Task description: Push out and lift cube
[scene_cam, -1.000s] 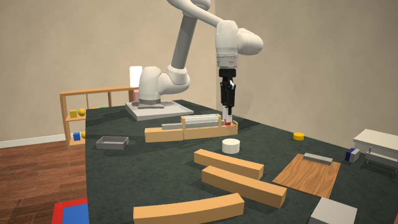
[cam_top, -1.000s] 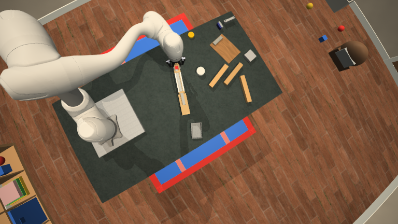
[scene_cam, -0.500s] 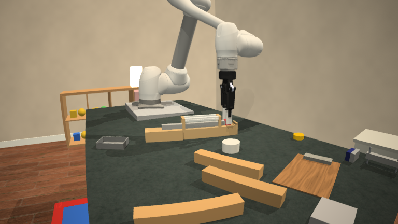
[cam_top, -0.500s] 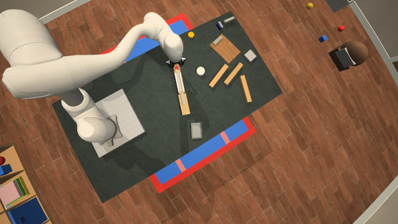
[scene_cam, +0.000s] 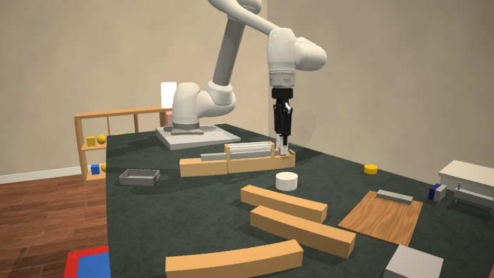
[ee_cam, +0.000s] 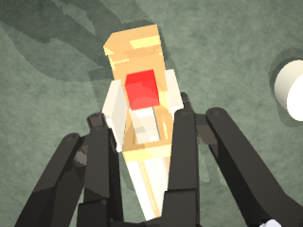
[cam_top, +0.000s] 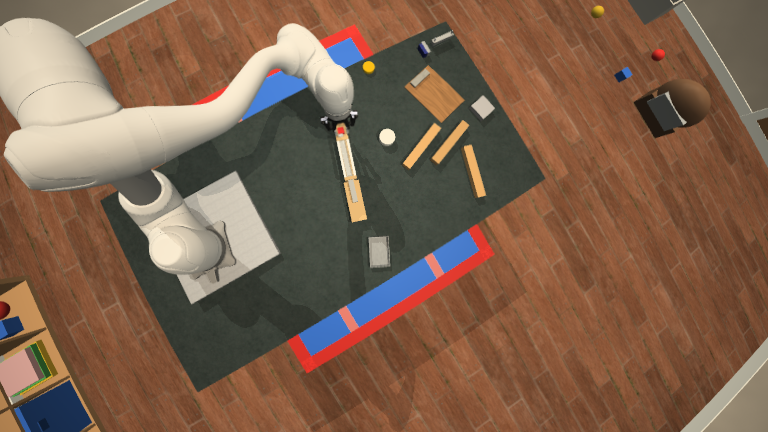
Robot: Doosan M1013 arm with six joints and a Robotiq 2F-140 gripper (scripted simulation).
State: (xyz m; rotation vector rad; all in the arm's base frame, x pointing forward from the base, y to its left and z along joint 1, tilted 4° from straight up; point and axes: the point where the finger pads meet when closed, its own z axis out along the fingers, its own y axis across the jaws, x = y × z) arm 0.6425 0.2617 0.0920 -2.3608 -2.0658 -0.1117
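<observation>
Right now the red cube is 30 mm below my hand. Round my hand: wooden channel 20 mm behind, 120 mm to the right, 30 mm below; then white disc 170 mm ahead, 70 mm to the right, 70 mm below; then yellow disc 210 mm ahead, 260 mm to the left, 80 mm below.
</observation>
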